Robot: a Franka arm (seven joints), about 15 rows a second.
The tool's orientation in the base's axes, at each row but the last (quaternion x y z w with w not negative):
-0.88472, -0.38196, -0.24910, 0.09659
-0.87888, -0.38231, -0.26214, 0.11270
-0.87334, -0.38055, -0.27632, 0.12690
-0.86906, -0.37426, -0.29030, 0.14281
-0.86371, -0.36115, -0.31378, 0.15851
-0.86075, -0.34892, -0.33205, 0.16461
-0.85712, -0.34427, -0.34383, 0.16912
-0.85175, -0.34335, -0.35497, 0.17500
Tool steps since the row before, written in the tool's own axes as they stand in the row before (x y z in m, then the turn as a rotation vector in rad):
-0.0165, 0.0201, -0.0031, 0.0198, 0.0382, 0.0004
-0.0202, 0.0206, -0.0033, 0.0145, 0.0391, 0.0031
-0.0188, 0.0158, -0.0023, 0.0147, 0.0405, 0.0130
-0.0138, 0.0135, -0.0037, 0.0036, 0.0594, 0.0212
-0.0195, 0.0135, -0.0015, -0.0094, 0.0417, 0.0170
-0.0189, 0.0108, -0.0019, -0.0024, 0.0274, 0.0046
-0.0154, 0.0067, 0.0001, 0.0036, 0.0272, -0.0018
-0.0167, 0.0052, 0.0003, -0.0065, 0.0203, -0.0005
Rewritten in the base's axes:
0.0038, -0.0253, -0.0054, 0.0394, -0.0138, 0.0106
0.0023, -0.0278, -0.0082, 0.0380, -0.0166, 0.0054
0.0002, -0.0229, -0.0092, 0.0430, -0.0131, -0.0025
0.0008, -0.0187, -0.0059, 0.0540, -0.0284, -0.0164
-0.0014, -0.0203, -0.0123, 0.0323, -0.0251, -0.0209
-0.0033, -0.0179, -0.0122, 0.0203, -0.0181, -0.0064
-0.0033, -0.0120, -0.0113, 0.0203, -0.0184, 0.0024
-0.0047, -0.0112, -0.0126, 0.0108, -0.0175, -0.0055

